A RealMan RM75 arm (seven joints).
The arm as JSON. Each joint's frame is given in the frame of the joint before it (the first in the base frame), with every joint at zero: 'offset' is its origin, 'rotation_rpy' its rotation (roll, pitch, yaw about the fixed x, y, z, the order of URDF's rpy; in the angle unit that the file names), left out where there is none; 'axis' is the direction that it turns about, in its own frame. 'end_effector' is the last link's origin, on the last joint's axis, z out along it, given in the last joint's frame.
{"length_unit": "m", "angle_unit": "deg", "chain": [
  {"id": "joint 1", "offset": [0.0, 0.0, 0.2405], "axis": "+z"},
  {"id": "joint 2", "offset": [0.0, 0.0, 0.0], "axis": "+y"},
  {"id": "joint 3", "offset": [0.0, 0.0, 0.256], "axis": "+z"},
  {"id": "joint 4", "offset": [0.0, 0.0, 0.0], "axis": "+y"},
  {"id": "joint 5", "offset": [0.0, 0.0, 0.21], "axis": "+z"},
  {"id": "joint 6", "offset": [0.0, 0.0, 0.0], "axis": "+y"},
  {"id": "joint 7", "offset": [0.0, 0.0, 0.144], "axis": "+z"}
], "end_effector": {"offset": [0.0, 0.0, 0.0]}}
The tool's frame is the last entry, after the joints.
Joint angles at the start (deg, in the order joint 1, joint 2, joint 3, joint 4, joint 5, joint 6, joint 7):
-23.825 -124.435 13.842 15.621 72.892 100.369 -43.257
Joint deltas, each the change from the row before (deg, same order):
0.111 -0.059 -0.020 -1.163 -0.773 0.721 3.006
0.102 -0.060 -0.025 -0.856 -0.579 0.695 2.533
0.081 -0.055 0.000 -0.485 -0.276 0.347 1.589
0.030 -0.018 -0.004 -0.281 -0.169 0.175 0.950
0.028 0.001 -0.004 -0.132 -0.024 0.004 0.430
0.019 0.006 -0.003 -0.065 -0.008 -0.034 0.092
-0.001 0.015 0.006 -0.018 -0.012 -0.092 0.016
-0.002 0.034 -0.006 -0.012 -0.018 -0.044 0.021
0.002 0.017 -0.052 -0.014 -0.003 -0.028 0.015
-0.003 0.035 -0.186 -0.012 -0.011 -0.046 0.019
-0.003 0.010 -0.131 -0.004 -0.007 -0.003 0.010
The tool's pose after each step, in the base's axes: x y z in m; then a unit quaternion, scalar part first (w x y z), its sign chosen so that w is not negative. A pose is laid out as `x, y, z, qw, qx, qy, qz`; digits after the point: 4 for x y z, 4 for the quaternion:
-0.2847, 0.2905, 0.0453, 0.5130, -0.6347, -0.1323, -0.5626
-0.2843, 0.2883, 0.0441, 0.5250, -0.6311, -0.1209, -0.5580
-0.2841, 0.2870, 0.0431, 0.5324, -0.6295, -0.1142, -0.5543
-0.2840, 0.2864, 0.0427, 0.5369, -0.6286, -0.1102, -0.5518
-0.2842, 0.2861, 0.0423, 0.5390, -0.6285, -0.1090, -0.5501
-0.2844, 0.2860, 0.0422, 0.5395, -0.6285, -0.1092, -0.5496
-0.2846, 0.2862, 0.0421, 0.5398, -0.6286, -0.1098, -0.5491
-0.2848, 0.2863, 0.0423, 0.5402, -0.6286, -0.1098, -0.5486
-0.2850, 0.2863, 0.0425, 0.5407, -0.6283, -0.1100, -0.5484
-0.2855, 0.2864, 0.0431, 0.5423, -0.6273, -0.1103, -0.5479
-0.2857, 0.2864, 0.0434, 0.5432, -0.6266, -0.1103, -0.5478

